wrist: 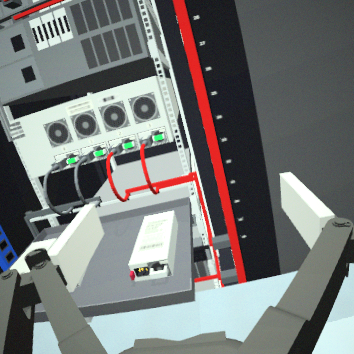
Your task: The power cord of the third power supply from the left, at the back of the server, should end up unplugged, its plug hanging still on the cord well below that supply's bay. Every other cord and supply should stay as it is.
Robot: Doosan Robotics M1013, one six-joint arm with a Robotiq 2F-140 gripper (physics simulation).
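Places are measured from the arm's base along level axes (x back, y right, z up), in millimetres.
Pixels of known places: gripper, between the fingertips: (186, 205).
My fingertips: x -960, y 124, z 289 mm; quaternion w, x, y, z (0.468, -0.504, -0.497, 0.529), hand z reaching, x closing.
Note:
Ahead of a thing's pixels: the offset from my fingertips to its top centre. "spot": to the spot under its first point.
The server's back @[spot: dx -505, dy -445, dz +70 mm] (37, 130) is at upper left, with a row of four supplies, each with a round fan and a green tab. The third supply from the left (114, 116) has a plug @[dx -492, dy -235, dz -24 mm] (117, 148) seated in the socket beneath its fan. Its red cord @[spot: dx -382, dy -224, dz -65 mm] (109, 172) loops down from the plug. The fourth supply @[spot: dx -526, dy -133, dz +45 mm] (145, 108) also has a red cord (144, 165). The first supply @[spot: dx -509, dy -388, dz +45 mm] (58, 133) and second supply @[spot: dx -515, dy -304, dz +44 mm] (85, 125) have grey cords, plugged in. My gripper (186, 205) is open, its fingers wide apart in front of the rack and below the supplies.
A grey shelf (115, 296) below the server holds a loose white supply @[dx -290, dy -141, dz -194 mm] (154, 242); another white piece shows partly behind the left finger. A red horizontal bar @[spot: dx -471, dy -108, dz -159 mm] (172, 184) runs by the red cords. A red vertical strip (210, 130) and rack post (172, 120) stand to the right.

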